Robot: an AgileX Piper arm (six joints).
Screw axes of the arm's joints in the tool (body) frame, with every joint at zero. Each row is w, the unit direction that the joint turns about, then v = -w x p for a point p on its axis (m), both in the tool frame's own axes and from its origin. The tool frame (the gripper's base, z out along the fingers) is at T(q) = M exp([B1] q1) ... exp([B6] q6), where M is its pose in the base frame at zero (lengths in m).
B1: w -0.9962 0 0.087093 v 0 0.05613 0
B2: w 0 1 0 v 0.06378 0 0.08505
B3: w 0 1 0 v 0.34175 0 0.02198
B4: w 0 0 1 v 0 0 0
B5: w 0 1 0 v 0.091 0 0
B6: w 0 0 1 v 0 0 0
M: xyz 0.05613 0 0.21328 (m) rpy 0 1.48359 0 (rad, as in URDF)
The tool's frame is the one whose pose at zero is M.
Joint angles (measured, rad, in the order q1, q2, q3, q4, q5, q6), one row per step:
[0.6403 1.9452 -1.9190 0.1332 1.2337 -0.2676]
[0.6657 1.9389 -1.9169 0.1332 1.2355 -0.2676]
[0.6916 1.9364 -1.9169 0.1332 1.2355 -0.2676]
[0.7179 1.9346 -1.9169 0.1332 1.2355 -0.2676]
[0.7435 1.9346 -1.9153 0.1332 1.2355 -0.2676]
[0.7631 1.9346 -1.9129 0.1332 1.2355 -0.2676]
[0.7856 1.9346 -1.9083 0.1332 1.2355 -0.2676]
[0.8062 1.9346 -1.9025 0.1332 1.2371 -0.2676]
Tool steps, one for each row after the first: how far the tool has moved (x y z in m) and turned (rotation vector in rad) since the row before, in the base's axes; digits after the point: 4 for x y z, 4 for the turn. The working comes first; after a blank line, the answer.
Tool pose at each row, in the base's axes (x y z in m, rotation vector in rad; the steps are taken from these numbers as rounded here):
[0.3327 0.2621 0.3258 -1.1877 2.4930 0.2861]
[0.3247 0.2695 0.3278 -1.2195 2.4771 0.2933]
[0.3173 0.2775 0.3289 -1.2515 2.4606 0.3007]
[0.3096 0.2855 0.3296 -1.2840 2.4441 0.3081]
[0.3021 0.2933 0.3292 -1.3169 2.4308 0.3144]
[0.2962 0.2991 0.3285 -1.3424 2.4215 0.3189]
[0.2893 0.3055 0.3272 -1.3724 2.4121 0.3234]
[0.2826 0.3111 0.3255 -1.4015 2.4059 0.3265]

[-0.0080 0.0074 0.0020 0.0014 -0.0019 0.0256]
[-0.0074 0.0080 0.0011 0.0016 -0.0019 0.0259]
[-0.0077 0.0080 0.0007 0.0012 -0.0014 0.0263]
[-0.0075 0.0078 -0.0004 -0.0011 0.0012 0.0256]
[-0.0059 0.0058 -0.0007 -0.0017 0.0018 0.0196]
[-0.0069 0.0064 -0.0013 -0.0032 0.0033 0.0225]
[-0.0067 0.0056 -0.0017 -0.0053 0.0051 0.0208]

